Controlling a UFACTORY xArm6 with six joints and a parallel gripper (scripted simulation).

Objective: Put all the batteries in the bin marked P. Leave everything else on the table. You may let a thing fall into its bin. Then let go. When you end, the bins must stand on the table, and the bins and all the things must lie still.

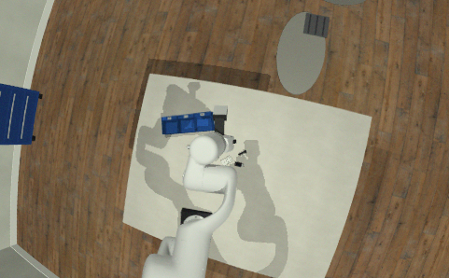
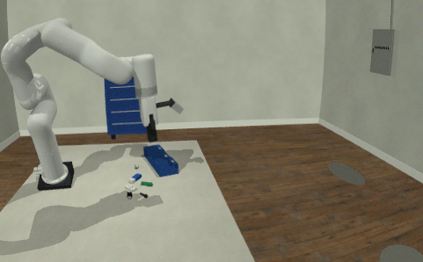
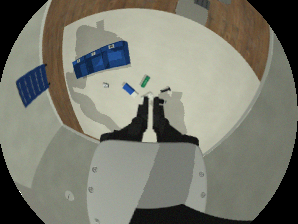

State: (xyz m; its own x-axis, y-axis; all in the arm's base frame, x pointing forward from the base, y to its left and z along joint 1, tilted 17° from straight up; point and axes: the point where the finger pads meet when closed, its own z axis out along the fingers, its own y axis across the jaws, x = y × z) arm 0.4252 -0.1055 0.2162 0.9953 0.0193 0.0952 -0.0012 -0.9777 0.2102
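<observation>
Right now my hand is 220 mm to the right of the blue bin, 200 mm above it and 70 mm short of it. From my hand the other things lie so: green battery: 210 mm below, 40 mm to the left, 30 mm behind; then white piece: 210 mm below, 90 mm behind, 30 mm to the left; then black screw-like piece: 210 mm below, 50 mm behind, 40 mm to the right.
</observation>
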